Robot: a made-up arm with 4 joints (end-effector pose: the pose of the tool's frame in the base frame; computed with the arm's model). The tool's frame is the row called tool. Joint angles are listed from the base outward.
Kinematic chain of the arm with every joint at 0, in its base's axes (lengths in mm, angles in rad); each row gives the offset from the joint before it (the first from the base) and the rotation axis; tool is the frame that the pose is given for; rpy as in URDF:
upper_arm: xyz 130 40 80 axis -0.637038 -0.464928 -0.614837
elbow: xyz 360 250 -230 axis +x
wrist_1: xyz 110 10 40 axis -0.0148 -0.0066 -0.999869
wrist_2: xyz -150 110 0 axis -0.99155 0.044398 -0.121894
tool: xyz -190 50 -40 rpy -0.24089 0.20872 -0.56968
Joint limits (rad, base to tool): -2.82..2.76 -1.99..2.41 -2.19..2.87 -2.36..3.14
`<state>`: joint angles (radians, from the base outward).
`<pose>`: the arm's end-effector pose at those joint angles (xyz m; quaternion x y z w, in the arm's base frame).
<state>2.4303 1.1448 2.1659 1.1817</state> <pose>0.4265 -0.0519 0.8675 0.4904 0.1247 -0.8600 0.0653</pose>
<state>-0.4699 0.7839 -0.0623 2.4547</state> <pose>0.1255 0.3937 -0.0166 -0.6868 -0.0435 -0.1955 0.6987</pose>
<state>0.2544 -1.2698 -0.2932 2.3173</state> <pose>0.3090 0.2235 -0.1545 0.8806 0.3042 0.0720 0.3561</pose>
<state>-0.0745 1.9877 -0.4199 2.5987</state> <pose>0.2319 0.3250 -0.2016 -0.2961 0.0505 -0.4198 0.8565</pose>
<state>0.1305 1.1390 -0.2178 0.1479</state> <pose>0.2668 0.3094 -0.0862 0.3530 0.1340 -0.1282 0.9171</pose>
